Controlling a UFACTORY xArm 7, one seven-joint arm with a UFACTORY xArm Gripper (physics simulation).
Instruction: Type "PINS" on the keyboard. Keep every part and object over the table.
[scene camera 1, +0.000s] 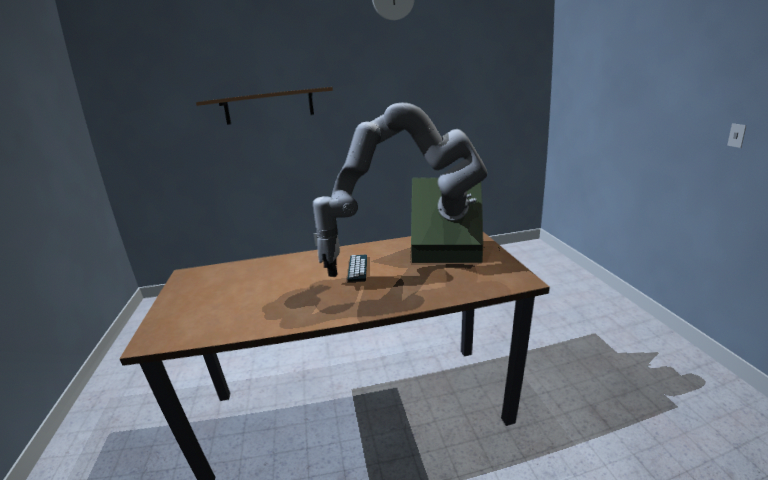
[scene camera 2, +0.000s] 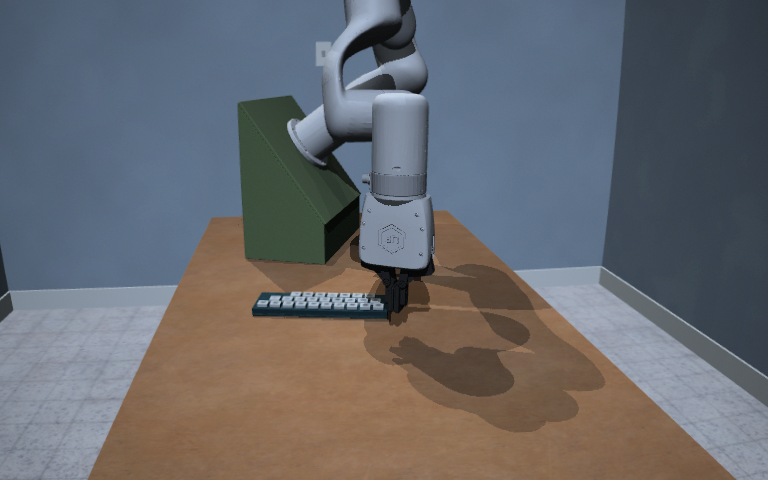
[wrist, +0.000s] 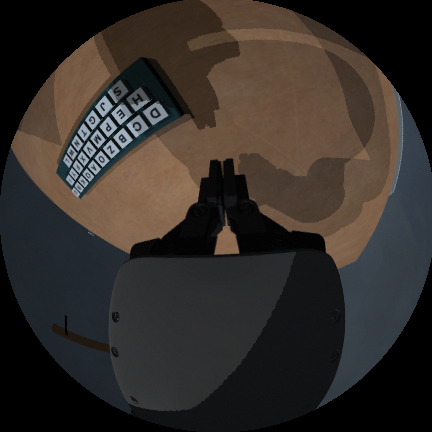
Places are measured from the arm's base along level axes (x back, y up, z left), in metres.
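Pixels of known places: gripper, between the fingertips: (scene camera 1: 333, 275) (scene camera 2: 396, 309) (wrist: 223, 174); arm's base, origin of its link: (scene camera 1: 453, 206) (scene camera 2: 306, 144).
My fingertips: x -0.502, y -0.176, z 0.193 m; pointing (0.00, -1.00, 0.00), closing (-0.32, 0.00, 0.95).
Ahead of a thing's pixels: the offset from my fingertips to its top centre. Level surfaces: height alone.
The small dark teal keyboard {dz -0.118, dx +0.090, dy -0.022 m} (scene camera 1: 357, 268) (scene camera 2: 320, 304) (wrist: 115, 131) with white keys lies on the table. In the wrist view it is at the upper left, its letters upside down. The P key {dz -0.072, dx +0.088, dy -0.022 m} (wrist: 108, 126) is in the middle row, the N key {dz -0.123, dx +0.110, dy -0.022 m} (wrist: 77, 143) and the S key {dz -0.041, dx +0.108, dy -0.022 m} (wrist: 118, 91) in the row farthest from the fingers. The I key cannot be made out among the small far keys. My gripper (scene camera 1: 332, 273) (scene camera 2: 397, 309) (wrist: 223, 174) is shut and empty, pointing down, low above the table. It is beside the keyboard, near its D-and-S end, not over the keys.
The wooden table {dy -0.039 m} (scene camera 1: 215, 305) (scene camera 2: 254, 407) (wrist: 285, 125) carries the green sloped block (scene camera 1: 444, 226) (scene camera 2: 283, 215) that bears the arm's base, behind the keyboard in scene camera 2. Arm shadows fall across the table. A wall shelf (scene camera 1: 264, 96) hangs on the wall behind the table.
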